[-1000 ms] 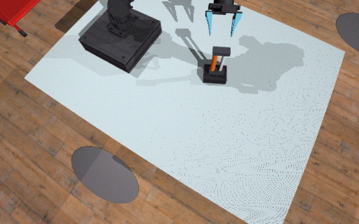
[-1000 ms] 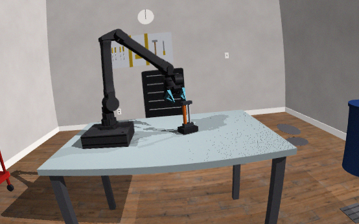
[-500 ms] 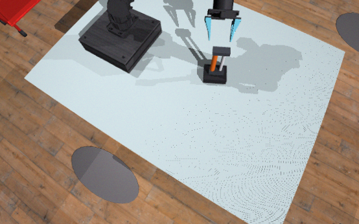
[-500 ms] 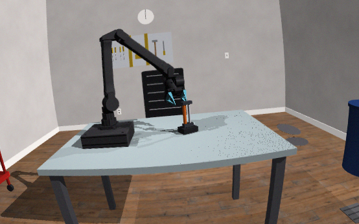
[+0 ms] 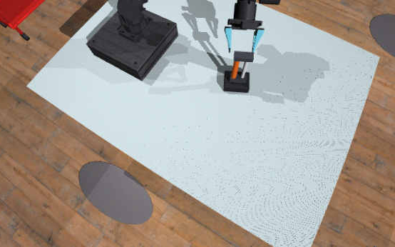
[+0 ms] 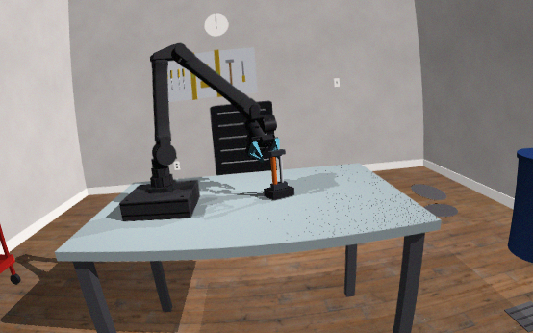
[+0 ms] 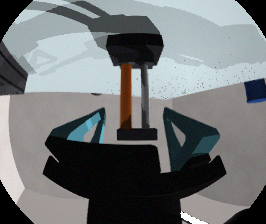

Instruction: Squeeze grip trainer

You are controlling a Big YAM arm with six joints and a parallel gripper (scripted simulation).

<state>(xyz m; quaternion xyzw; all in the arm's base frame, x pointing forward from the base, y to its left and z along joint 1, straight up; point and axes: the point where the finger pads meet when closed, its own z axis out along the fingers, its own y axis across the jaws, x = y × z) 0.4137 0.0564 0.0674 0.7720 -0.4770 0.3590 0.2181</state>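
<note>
The thin grey bar is 30 mm ahead of my hand, 30 mm to the right of it and 30 mm below it. From my hand the other things lie so: grip trainer 20 mm ahead, 40 mm to the right, 40 mm below.
</note>
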